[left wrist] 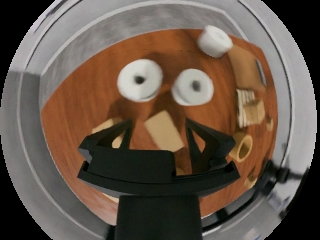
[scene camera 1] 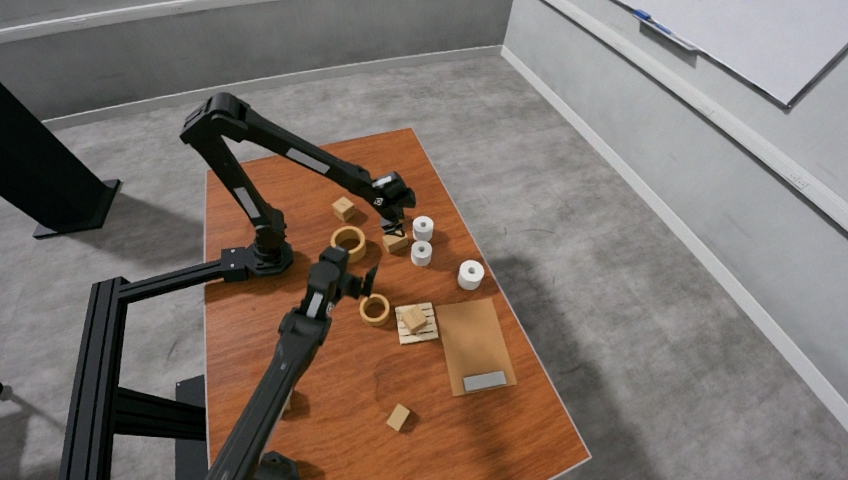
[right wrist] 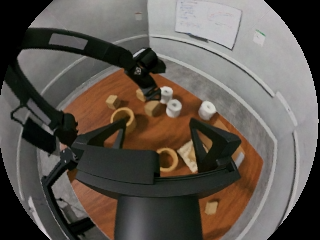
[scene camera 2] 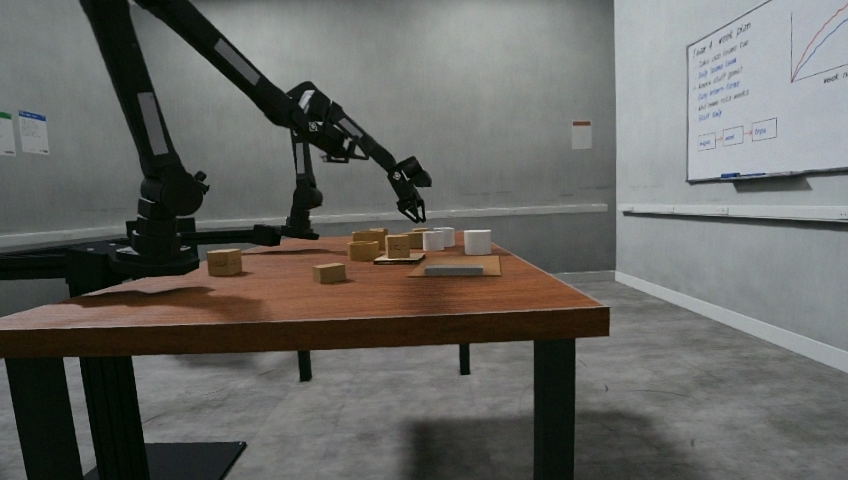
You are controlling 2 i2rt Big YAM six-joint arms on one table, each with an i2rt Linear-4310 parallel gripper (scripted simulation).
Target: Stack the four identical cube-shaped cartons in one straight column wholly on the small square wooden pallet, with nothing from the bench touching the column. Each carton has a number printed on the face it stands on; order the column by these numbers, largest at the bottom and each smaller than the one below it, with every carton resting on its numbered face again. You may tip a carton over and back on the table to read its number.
The pictures show: the left gripper, the right gripper and a cardboard sheet.
The right gripper also shows in the right wrist view.
